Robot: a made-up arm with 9 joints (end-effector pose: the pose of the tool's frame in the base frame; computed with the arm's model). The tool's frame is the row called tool. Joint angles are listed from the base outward.
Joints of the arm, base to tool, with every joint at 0 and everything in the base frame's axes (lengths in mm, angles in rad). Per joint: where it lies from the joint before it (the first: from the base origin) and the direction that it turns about. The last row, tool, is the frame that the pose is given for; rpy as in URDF.
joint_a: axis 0 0 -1 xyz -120 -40 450
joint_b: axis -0.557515 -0.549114 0.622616 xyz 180 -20 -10
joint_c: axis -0.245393 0.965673 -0.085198 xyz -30 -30 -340
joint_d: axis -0.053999 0.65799 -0.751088 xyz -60 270 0
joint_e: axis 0.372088 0.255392 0.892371 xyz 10 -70 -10
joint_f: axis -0.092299 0.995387 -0.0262 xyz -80 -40 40
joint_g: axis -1 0 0 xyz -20 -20 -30
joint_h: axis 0.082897 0.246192 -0.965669 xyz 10 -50 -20
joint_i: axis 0 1 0 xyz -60 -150 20
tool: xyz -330 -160 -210 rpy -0.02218 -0.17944 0.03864
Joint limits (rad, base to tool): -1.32..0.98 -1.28..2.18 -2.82..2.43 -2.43..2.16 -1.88..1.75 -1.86..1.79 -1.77..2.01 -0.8..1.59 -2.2..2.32
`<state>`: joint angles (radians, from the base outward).
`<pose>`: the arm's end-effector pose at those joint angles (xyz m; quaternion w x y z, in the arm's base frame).
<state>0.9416 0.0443 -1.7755 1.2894 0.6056 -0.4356 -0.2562 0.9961 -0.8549</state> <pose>0.3654 0.2264 -0.3610 0.2727 0.3281 -0.6209 -0.6577</pose>
Working (the frame after each row of the table, in the pose's form):
after joint_a: -0.1200 -0.0400 0.4500 0.8912 0.0000 0.0000 -0.4536
after joint_b: -0.0302 -0.1973 0.4400 0.8972 -0.0165 -0.0052 -0.4412
after joint_c: -0.0741 -0.2035 0.1002 0.5947 -0.1705 -0.7583 -0.2058
after joint_d: 0.0759 0.0271 0.0714 0.6767 0.2681 -0.4412 -0.5249
after joint_e: 0.0521 -0.0047 0.0121 0.7895 0.2536 -0.4991 -0.2516
after joint_f: -0.0203 0.0115 -0.0519 0.6598 0.2064 -0.6636 -0.2858
after joint_g: 0.0083 0.0063 -0.0811 0.6281 0.2890 -0.6947 -0.1987
after joint_h: 0.0352 -0.0361 -0.1028 0.5304 0.6226 -0.4110 -0.4028
after joint_i: 0.0089 0.0285 -0.2498 0.3123 0.3996 -0.5939 -0.6246

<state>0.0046 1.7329 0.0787 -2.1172 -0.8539 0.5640 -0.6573 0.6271 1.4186</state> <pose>0.6874 -0.2447 0.5804 0.5027 -0.5767 0.2711 0.5841</pose>
Working (the frame after each row of the table, in the pose's form):
after joint_a: -0.1200 -0.0400 0.4500 1.0000 0.0000 0.0000 -0.0023
after joint_b: 0.0599 -0.0608 0.4400 0.6486 -0.4258 -0.4175 0.4730
after joint_c: 0.3826 -0.1491 0.3661 0.6615 -0.4483 -0.3985 0.4502
after joint_d: 0.3016 -0.1543 0.1016 0.1780 0.1913 0.2600 -0.9296
after joint_e: 0.2655 -0.0950 0.1183 0.1245 0.0477 -0.4317 0.8921
after joint_f: 0.3523 -0.1169 0.1581 0.2469 -0.2013 -0.4027 0.8581
after joint_g: 0.3898 -0.0998 0.1590 0.2986 -0.1109 -0.1042 0.9422
after joint_h: 0.4142 -0.0513 0.1516 0.5755 -0.1383 -0.0854 0.8015
after joint_i: 0.5606 -0.0592 0.2224 0.4923 -0.6270 0.3100 0.5181

